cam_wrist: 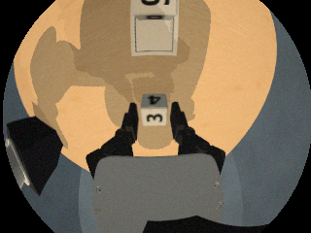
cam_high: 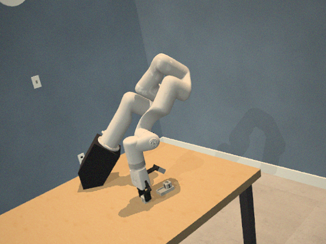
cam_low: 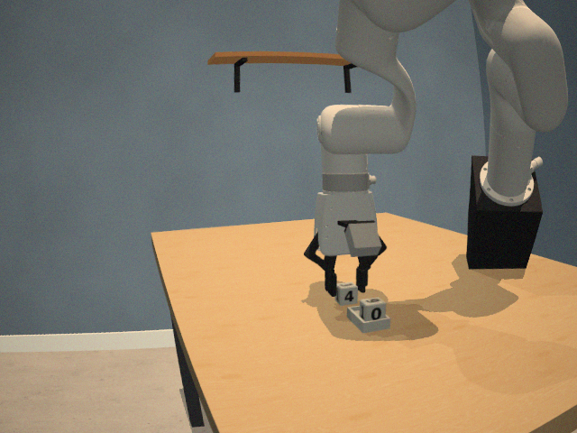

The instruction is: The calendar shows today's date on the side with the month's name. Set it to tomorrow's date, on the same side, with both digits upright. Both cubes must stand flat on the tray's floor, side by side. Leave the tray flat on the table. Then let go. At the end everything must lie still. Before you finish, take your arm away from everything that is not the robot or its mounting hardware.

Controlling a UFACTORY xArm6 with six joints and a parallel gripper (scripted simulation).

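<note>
Now: hand 10 mm past the digit cube, 130 mm to the right of it and 10 mm above it. Round my hand: grey tray 10 mm behind, 110 mm to the left, 30 mm below.
</note>
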